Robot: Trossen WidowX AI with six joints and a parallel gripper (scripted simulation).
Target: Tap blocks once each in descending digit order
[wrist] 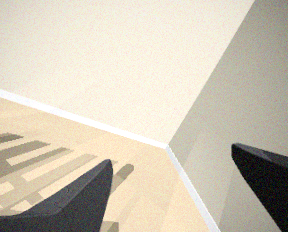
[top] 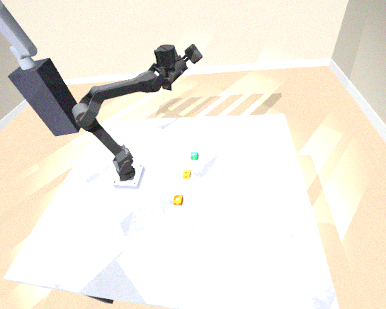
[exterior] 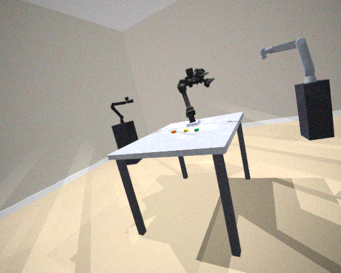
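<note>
My gripper tip is now 390 mm above the green block, 210 mm to the left of it and 50 mm past it. From my gripper tip the other things lie so: orange block 430 mm to the right, 390 mm below, 130 mm behind; then yellow block 390 mm below, 310 mm to the right, 90 mm behind.
</note>
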